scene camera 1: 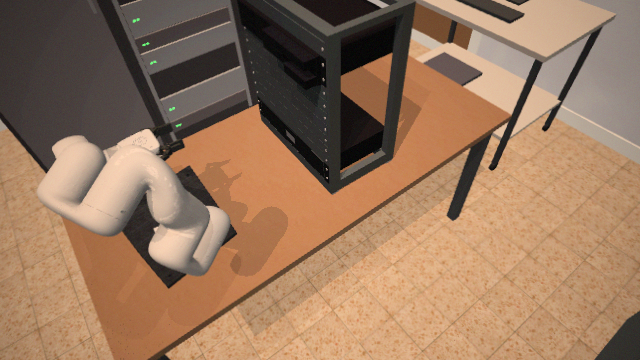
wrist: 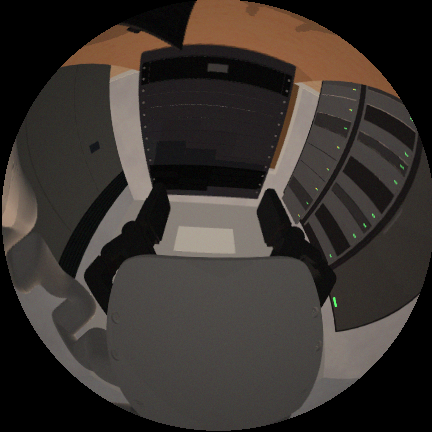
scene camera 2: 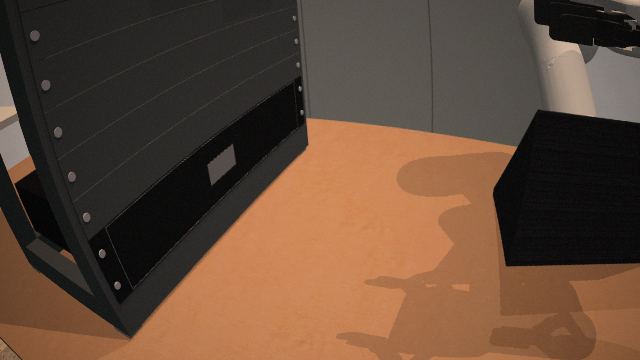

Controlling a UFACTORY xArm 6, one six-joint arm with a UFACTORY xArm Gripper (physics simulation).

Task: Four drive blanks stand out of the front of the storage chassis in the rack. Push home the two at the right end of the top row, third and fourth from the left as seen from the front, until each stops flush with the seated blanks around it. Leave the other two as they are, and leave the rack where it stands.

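Where they show: gripper, fingertip midpoint: (scene camera 1: 177, 134) (wrist: 214, 196) (scene camera 2: 541, 14); arm's base at its link origin: (scene camera 2: 576, 164).
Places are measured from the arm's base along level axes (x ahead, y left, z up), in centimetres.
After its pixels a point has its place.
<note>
The rack (scene camera 1: 333, 150) @(z 11.2, x 49.0, y -11.4 cm) (scene camera 2: 220, 222) @(z -8.0, x 47.7, y 16.5 cm) (wrist: 217, 51) @(z -7.1, x 47.7, y 13.2 cm) stands upright, and shows upside down in the wrist view. Near its top in scene camera 1, a dark run of top-row drive blanks (scene camera 1: 295, 47) @(z 43.6, x 44.9, y -0.7 cm) stands out at the front, with a smaller dark projection (scene camera 1: 301, 75) @(z 37.9, x 43.4, y -5.1 cm) below it. The seams between single blanks are too dark to tell. Scene camera 2 does not show the blanks. My gripper (scene camera 1: 176, 138) @(z 21.2, x 10.2, y 14.1 cm) (scene camera 2: 547, 22) @(z 21.2, x 10.2, y 14.1 cm) (wrist: 214, 196) @(z 21.2, x 10.2, y 14.1 cm) is open and empty, held above the table well apart from the rack's front, its fingers toward the rack side.
The arm stands on a black base block (scene camera 1: 187, 182) @(z 7.5, x 6.5, y 8.0 cm) (scene camera 2: 575, 200) @(z -0.2, x 1.9, y 9.9 cm) on the brown table (scene camera 1: 280, 200) @(z -10.7, x 32.0, y -2.3 cm) (scene camera 2: 340, 225) @(z -10.7, x 34.1, y 8.3 cm). A server cabinet (scene camera 1: 195, 42) (wrist: 357, 165) with green lights stands past the table's far edge. A pale side table (scene camera 1: 560, 30) stands behind the rack.
</note>
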